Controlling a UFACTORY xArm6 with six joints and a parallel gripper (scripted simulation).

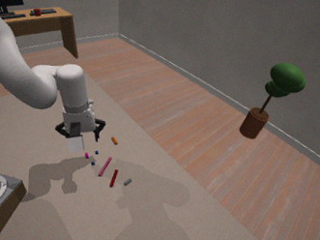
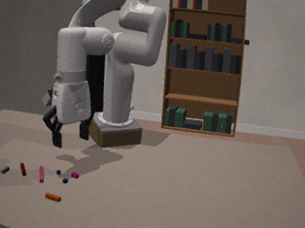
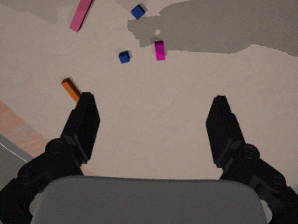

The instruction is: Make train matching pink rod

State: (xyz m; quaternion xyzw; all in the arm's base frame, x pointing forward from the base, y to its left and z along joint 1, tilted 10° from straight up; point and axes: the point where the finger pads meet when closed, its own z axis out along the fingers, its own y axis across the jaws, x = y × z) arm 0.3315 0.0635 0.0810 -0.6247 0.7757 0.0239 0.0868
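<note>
Right now the grey rod is 170 mm to the right of my hand, 110 mm below it and 110 mm ahead of it. Round my hand: orange rod: 130 mm ahead, 110 mm below, 40 mm to the left; then pink rod: 110 mm below, 70 mm to the right, 50 mm ahead; then magenta rod: 110 mm below, 10 mm behind.
</note>
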